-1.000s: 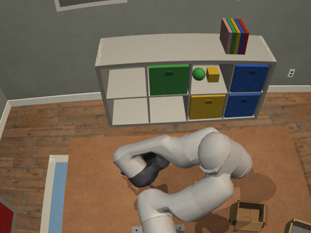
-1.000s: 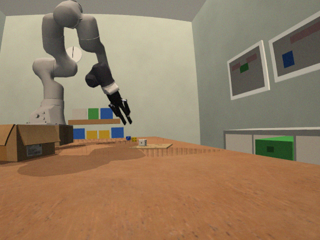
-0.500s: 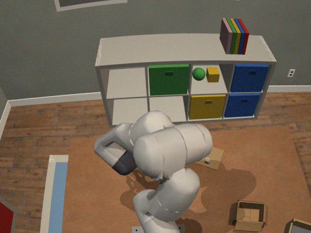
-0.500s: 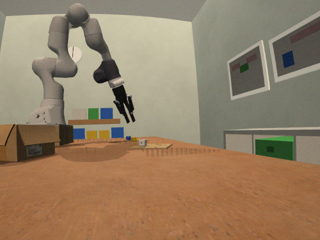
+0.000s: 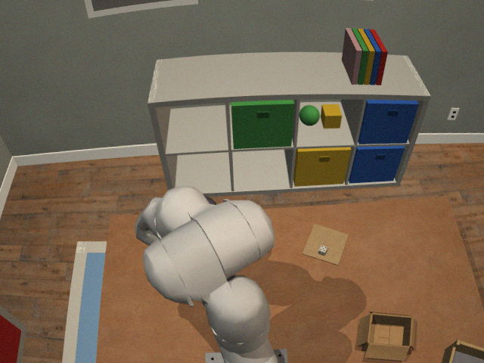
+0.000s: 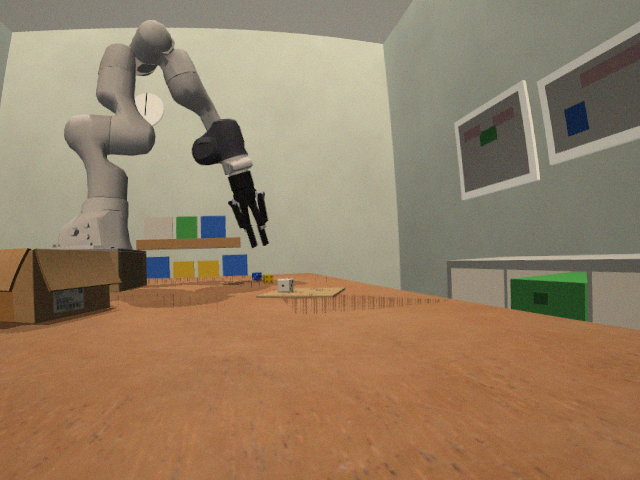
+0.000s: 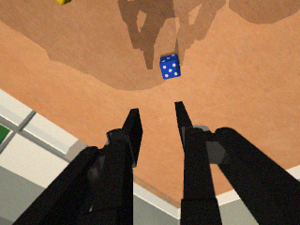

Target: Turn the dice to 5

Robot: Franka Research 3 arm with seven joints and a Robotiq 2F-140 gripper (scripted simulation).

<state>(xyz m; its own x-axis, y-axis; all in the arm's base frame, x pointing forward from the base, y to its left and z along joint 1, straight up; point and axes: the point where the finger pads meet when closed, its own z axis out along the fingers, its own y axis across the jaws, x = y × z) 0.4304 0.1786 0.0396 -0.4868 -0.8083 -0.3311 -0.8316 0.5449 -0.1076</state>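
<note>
The blue die lies 10 mm behind my hand, 10 mm to the left of it and 130 mm below it. Also, from my hand: tan mat: 80 mm ahead, 470 mm to the right, 140 mm below; then yellow die: 30 mm ahead, 150 mm to the right, 130 mm below; then white die: 50 mm ahead, 460 mm to the right, 130 mm below.
</note>
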